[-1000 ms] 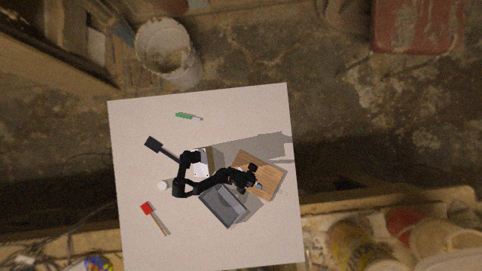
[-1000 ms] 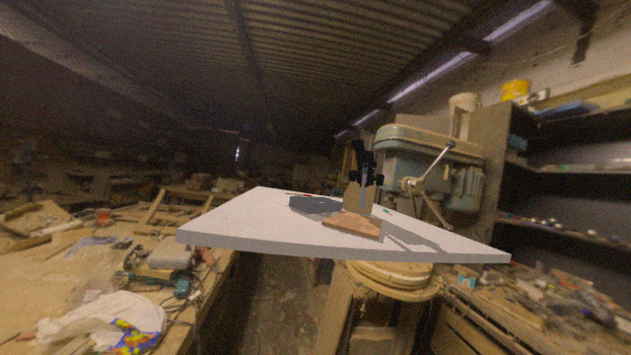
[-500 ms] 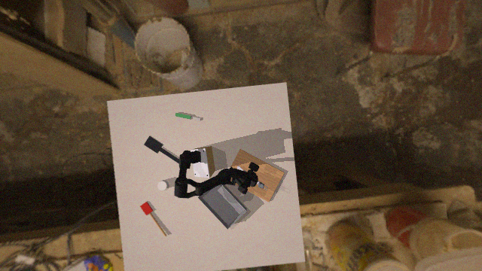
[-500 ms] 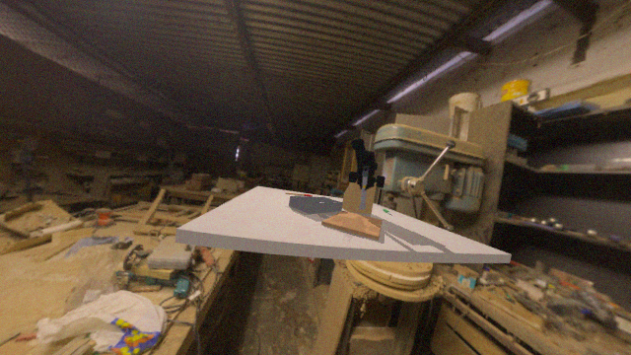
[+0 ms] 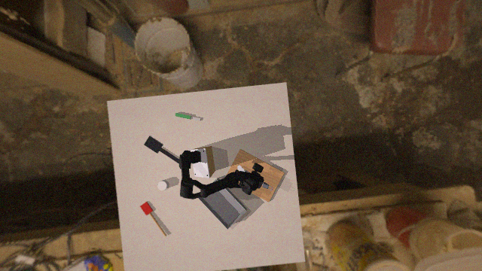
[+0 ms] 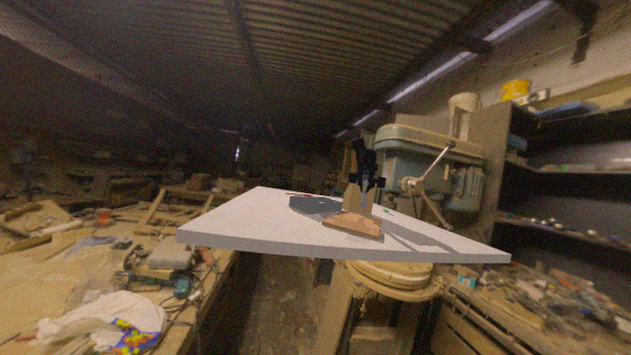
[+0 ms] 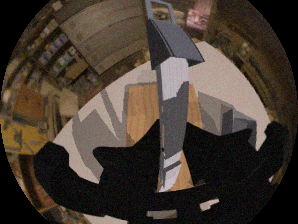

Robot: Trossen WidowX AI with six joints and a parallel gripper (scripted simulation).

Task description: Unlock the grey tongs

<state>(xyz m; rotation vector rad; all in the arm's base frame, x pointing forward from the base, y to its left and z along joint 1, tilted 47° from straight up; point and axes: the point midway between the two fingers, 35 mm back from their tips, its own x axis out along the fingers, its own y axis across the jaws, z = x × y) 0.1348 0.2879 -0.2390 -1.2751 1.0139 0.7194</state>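
Now: gripper tip 15 cm above the wooden board and 2 cm to the left of it. Round my gripper tip: black spatula: 68 cm to the right, 17 cm behind, 16 cm below; then grey roasting tin: 25 cm to the right, 19 cm ahead, 13 cm below; then green screwdriver: 49 cm to the right, 41 cm behind, 15 cm below.
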